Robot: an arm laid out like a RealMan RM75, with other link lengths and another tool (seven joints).
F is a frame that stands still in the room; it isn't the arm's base.
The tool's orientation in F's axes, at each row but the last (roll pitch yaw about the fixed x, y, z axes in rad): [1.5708, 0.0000, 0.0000]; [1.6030, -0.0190, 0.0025]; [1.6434, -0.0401, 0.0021]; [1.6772, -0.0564, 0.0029]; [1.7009, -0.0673, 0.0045]
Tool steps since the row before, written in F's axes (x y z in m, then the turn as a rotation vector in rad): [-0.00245, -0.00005, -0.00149, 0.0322, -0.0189, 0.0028]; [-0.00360, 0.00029, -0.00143, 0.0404, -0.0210, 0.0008]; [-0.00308, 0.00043, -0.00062, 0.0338, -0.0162, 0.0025]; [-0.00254, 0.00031, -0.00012, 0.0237, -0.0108, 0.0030]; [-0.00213, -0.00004, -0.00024, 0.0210, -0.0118, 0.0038]
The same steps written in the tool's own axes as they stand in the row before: [-0.00245, -0.00149, 0.00005, 0.0322, 0.0028, 0.0189]; [-0.00363, -0.00137, -0.00026, 0.0404, 0.0007, 0.0211]; [-0.00310, -0.00053, -0.00040, 0.0338, 0.0023, 0.0161]; [-0.00254, -0.00001, -0.00032, 0.0238, 0.0028, 0.0106]; [-0.00214, -0.00009, 0.00004, 0.0212, 0.0039, 0.0115]
